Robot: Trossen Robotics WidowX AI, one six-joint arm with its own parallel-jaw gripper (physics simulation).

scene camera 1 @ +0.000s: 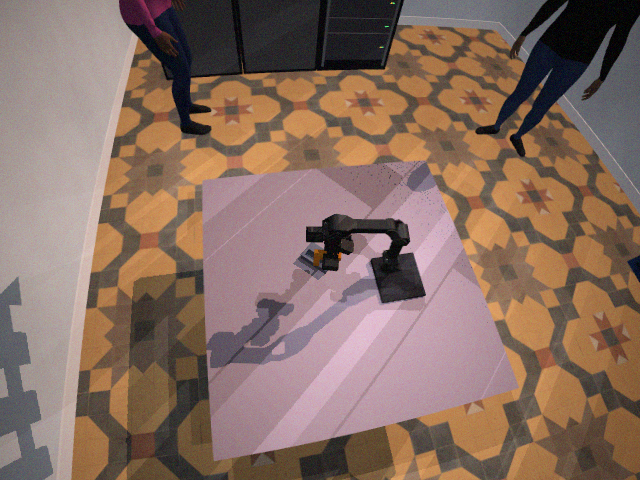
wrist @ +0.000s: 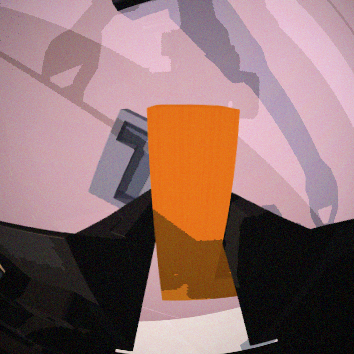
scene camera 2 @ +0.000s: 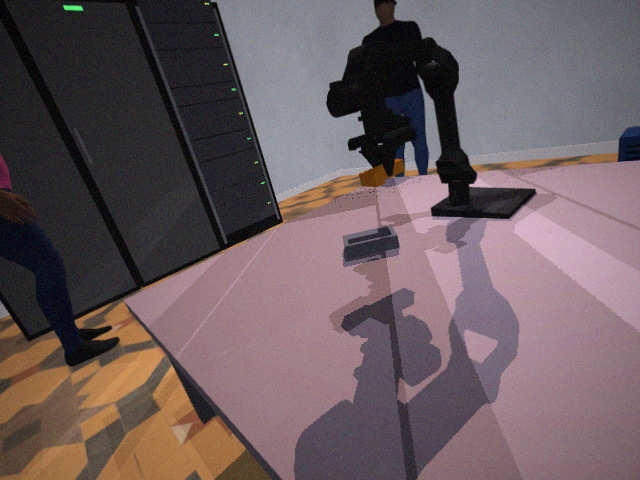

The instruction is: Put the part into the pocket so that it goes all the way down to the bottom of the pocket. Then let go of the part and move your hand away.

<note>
My gripper [scene camera 2: 385, 175] holds an orange L-shaped part [wrist: 192, 147]; nothing else touches it. Also in view: a grey pocket block [wrist: 122, 173].
My gripper also shows in the wrist view [wrist: 186, 195].
</note>
